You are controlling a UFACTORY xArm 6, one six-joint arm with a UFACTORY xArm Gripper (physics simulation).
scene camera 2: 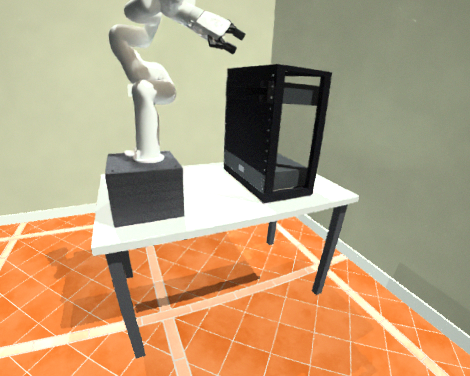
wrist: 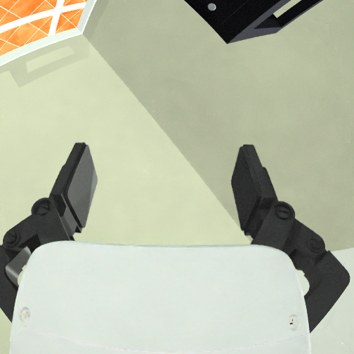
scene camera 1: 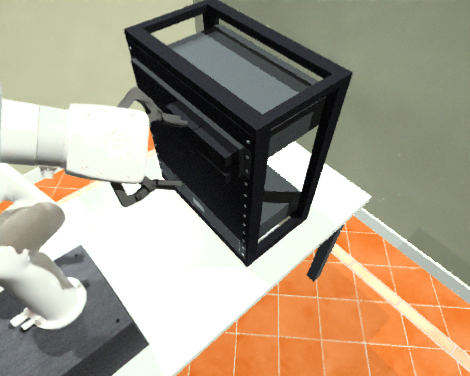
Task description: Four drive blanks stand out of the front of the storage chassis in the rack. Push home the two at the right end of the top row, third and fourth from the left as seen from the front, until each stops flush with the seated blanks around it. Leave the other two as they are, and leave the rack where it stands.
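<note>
The black rack stands upright on the table. The storage chassis sits in its upper part, its grey top visible in the first scene view. Dark drive blanks stand out of its front; against the black front I cannot tell them apart or judge their depth. My gripper is open and empty. In the second scene view it is higher than the rack's top, in front of it. In the wrist view the blanks do not show; a rack corner shows at the top.
The white table carries the rack and the arm's dark base block. A grey unit sits low in the rack. Walls stand behind and to the right of the rack.
</note>
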